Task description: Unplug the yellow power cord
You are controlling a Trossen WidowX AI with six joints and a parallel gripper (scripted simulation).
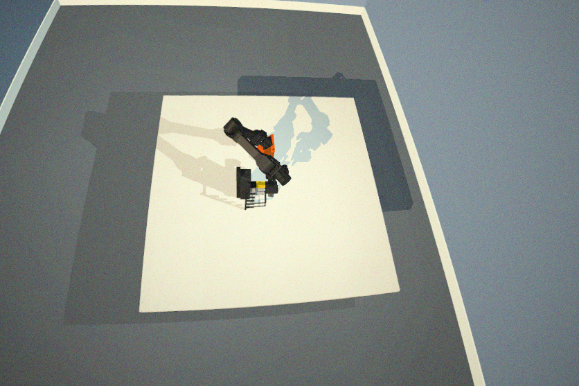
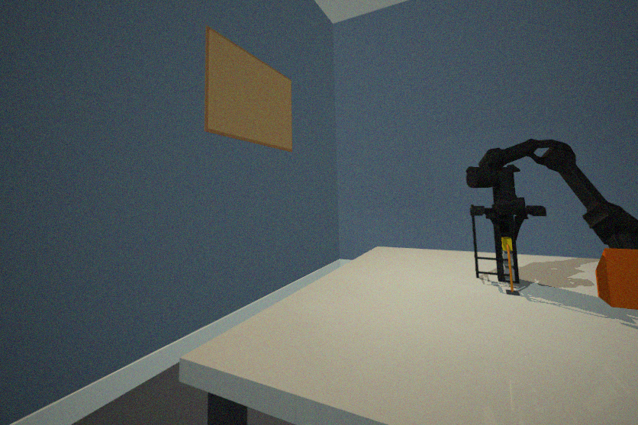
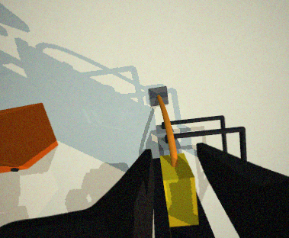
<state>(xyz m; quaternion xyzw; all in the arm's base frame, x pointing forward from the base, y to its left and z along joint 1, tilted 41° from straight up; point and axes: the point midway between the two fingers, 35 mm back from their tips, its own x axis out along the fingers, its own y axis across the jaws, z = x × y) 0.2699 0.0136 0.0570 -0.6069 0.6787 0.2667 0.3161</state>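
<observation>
My gripper tip is 7 cm to the left of the yellow plug and 1 cm above it.
</observation>
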